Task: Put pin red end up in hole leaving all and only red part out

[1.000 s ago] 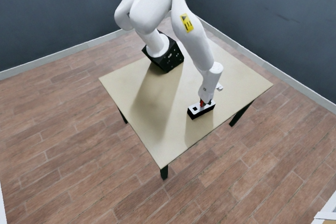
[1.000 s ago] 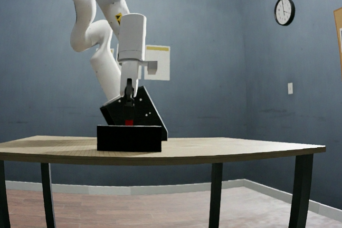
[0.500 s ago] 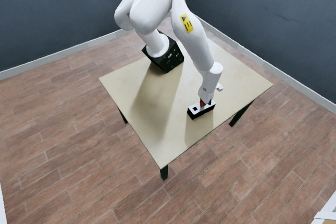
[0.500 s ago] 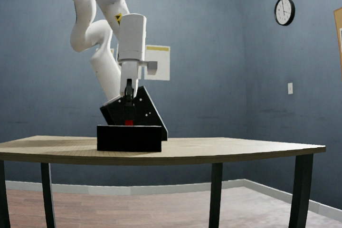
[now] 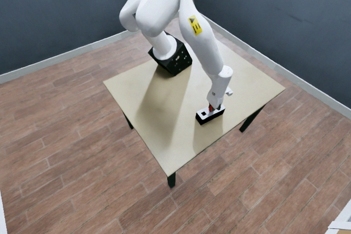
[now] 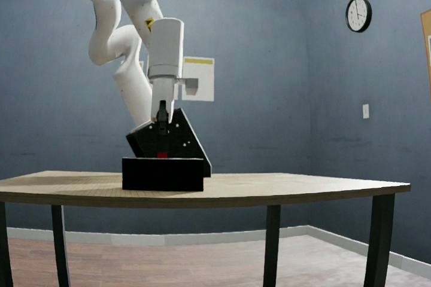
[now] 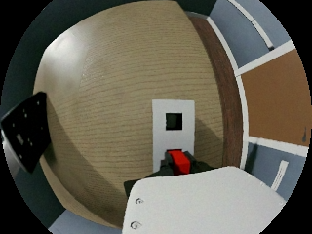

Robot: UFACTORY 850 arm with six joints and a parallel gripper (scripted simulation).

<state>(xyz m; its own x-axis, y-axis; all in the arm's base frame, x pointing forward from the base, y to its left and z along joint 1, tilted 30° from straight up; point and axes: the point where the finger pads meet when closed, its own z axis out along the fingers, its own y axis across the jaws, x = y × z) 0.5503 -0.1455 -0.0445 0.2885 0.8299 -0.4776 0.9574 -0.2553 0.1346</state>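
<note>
The pin is 1 cm below my hand. From my hand the other things lie so: black block (7 cm below).
</note>
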